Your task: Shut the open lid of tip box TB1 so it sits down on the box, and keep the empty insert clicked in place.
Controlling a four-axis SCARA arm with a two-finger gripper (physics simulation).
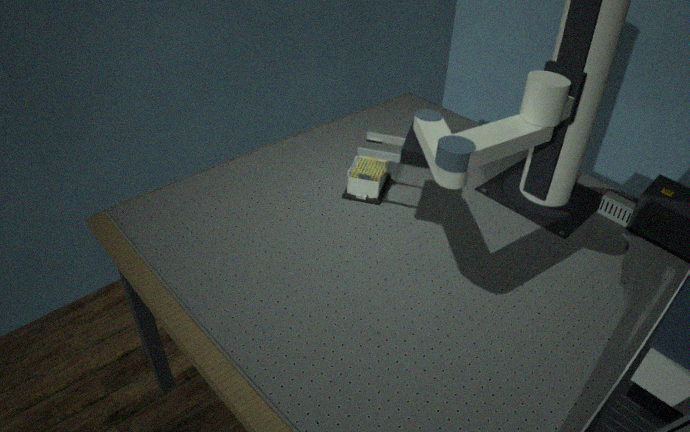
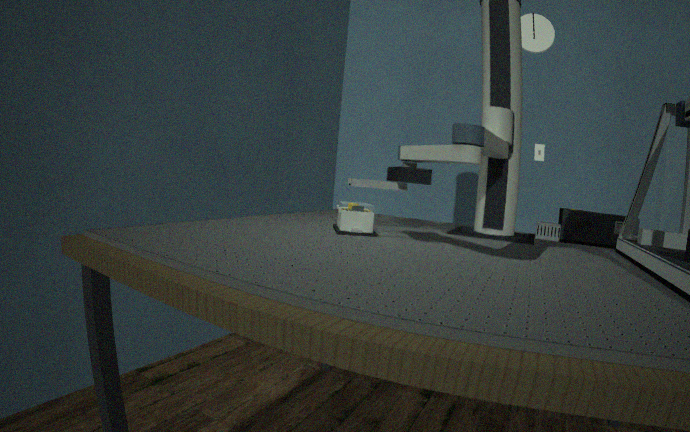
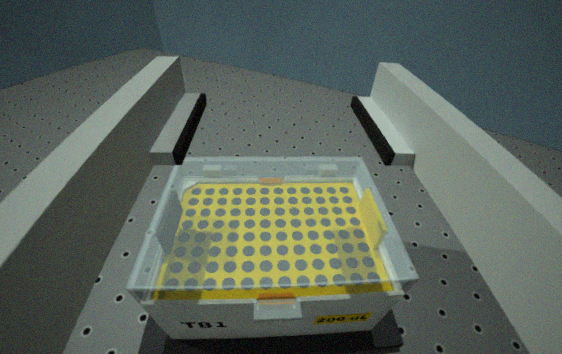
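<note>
Tip box TB1 is white and stands in a dark holder. Its clear lid lies over the box, looks level and has its front tab at the latch; a small gap cannot be ruled out. The yellow insert shows through the lid, flat in the box, its holes without tips. A small yellow piece stands at the right side. My gripper is shut to its narrow stop, with a wide empty gap between the pads. It hangs above and behind the box, apart from it.
The perforated table top carries the arm's column and its dark base plate. A black case and a slotted grey unit stand to the right. A framed machine is farther right.
</note>
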